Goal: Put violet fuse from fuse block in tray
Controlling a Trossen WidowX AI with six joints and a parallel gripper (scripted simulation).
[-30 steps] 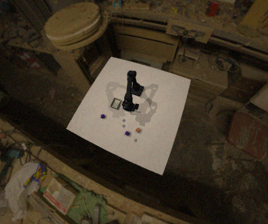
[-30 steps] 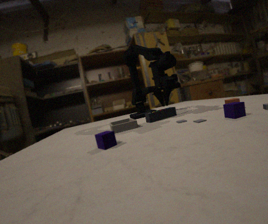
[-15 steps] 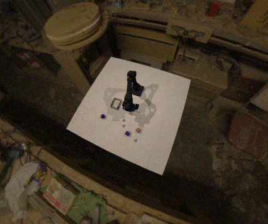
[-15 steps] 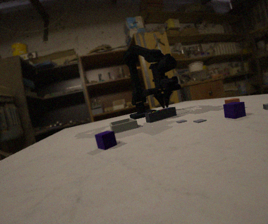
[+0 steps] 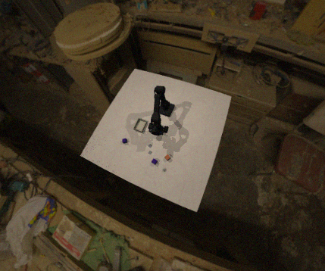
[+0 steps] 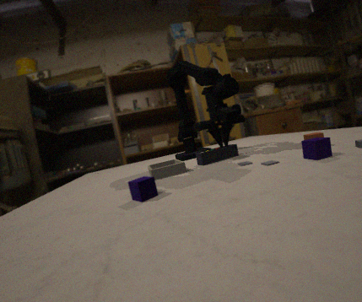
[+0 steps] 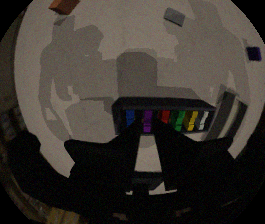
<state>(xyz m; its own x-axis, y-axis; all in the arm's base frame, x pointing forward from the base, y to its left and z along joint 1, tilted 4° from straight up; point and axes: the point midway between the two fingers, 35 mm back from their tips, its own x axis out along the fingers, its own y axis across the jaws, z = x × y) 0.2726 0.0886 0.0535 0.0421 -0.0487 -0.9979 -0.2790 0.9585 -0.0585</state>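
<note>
Now: gripper tip 4 cm short of the grey tray, 22 cm to the left of it and 4 cm above it. Round my gripper tip: orange-brown block: 18 cm ahead, 21 cm to the left, 2 cm below; violet fuse: 1 cm below.
</note>
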